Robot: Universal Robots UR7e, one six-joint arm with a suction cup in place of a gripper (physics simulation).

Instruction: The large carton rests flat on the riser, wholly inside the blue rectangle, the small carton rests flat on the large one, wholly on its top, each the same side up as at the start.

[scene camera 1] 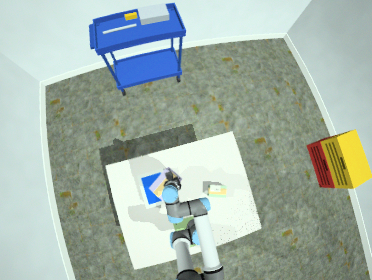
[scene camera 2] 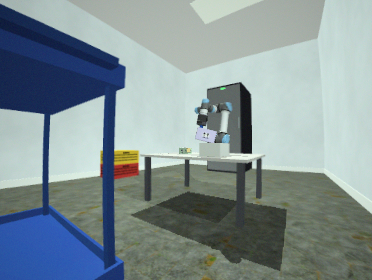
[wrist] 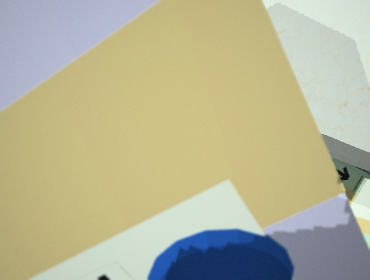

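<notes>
The large carton (scene camera 1: 157, 183) (scene camera 2: 205, 135) (wrist: 150, 125), lavender with a tan band and a white label, hangs tilted from my suction gripper (scene camera 2: 201, 126) (wrist: 222, 257), its right side lower in scene camera 2. The blue cup is on its top, over the label's edge; the gripper is shut on the large carton. The carton is over part of the blue rectangle (scene camera 1: 150, 193) on the pale riser (scene camera 2: 215, 150); its low corner is close to the riser top, and contact cannot be told. The small carton (scene camera 1: 217, 190) (scene camera 2: 185, 150) (wrist: 353, 175), green with a yellow band, stands on the table, apart.
The white table (scene camera 1: 222, 150) (scene camera 2: 170, 156) carries a green plate (scene camera 1: 183, 223) near the arm's base. A blue cart (scene camera 1: 140, 39) (scene camera 2: 109, 175), a yellow and red cabinet (scene camera 1: 345, 162) (scene camera 2: 119, 164) and a dark tall cabinet (scene camera 2: 245, 115) stand around it.
</notes>
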